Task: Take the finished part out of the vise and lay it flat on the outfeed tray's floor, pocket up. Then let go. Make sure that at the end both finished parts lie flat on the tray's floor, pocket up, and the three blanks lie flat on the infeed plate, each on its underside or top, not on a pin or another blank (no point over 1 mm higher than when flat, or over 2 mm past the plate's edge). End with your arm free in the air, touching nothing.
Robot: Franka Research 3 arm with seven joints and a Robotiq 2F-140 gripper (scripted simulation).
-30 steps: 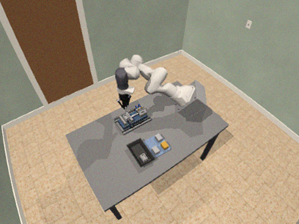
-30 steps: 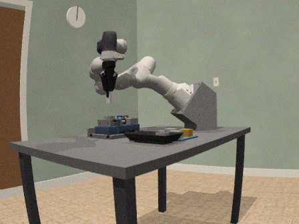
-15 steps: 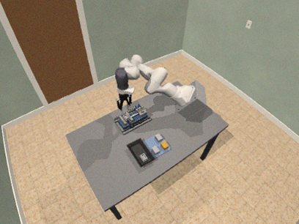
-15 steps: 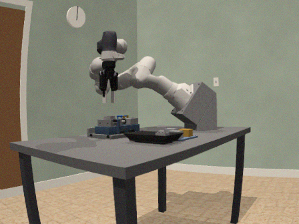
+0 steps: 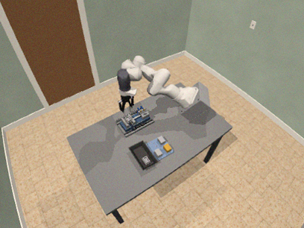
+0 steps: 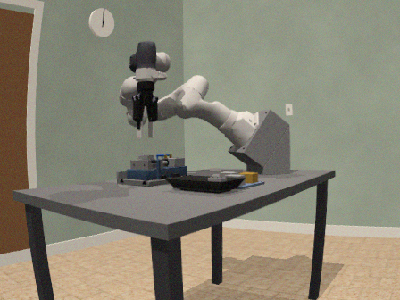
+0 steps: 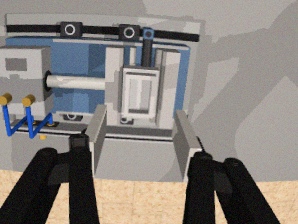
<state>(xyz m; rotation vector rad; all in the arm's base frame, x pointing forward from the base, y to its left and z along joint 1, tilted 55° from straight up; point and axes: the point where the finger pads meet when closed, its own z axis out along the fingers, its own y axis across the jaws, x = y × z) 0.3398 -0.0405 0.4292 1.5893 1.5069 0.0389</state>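
Now: the screw rod 14 cm below my hand, 8 cm behind it and 3 cm to the left of it. Round my hand: brass block: 42 cm to the left, 19 cm below, 1 cm behind; then white block: 38 cm to the left, 19 cm below, 7 cm ahead; then blue vise: 18 cm below, 6 cm behind, 2 cm to the left.
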